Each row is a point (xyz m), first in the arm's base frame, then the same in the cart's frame.
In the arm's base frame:
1: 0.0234 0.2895 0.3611
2: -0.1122 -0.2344 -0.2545
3: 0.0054 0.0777 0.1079
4: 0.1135 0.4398 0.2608
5: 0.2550 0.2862 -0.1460
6: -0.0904 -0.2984 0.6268
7: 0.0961 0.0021 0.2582
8: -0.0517 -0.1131 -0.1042
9: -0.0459 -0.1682 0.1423
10: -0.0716 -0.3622 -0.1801
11: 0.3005 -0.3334 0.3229
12: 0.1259 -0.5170 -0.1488
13: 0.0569 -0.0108 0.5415
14: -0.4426 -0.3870 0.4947
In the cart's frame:
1: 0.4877 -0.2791 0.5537
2: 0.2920 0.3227 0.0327
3: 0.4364 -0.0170 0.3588
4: 0.4587 -0.1846 0.7298
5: 0.4443 0.2668 0.6582
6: 0.7362 -0.4388 -0.0311
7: 0.6065 -0.0979 0.3266
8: 0.3644 0.1883 0.1656
9: 0.5022 -0.0170 0.1140
10: 0.4064 0.2997 -0.0668
11: 0.9261 -0.0022 0.1093
12: 0.6379 0.3846 -0.1231
13: 0.7091 -0.3631 0.2933
14: 0.4243 -0.4461 -0.2592

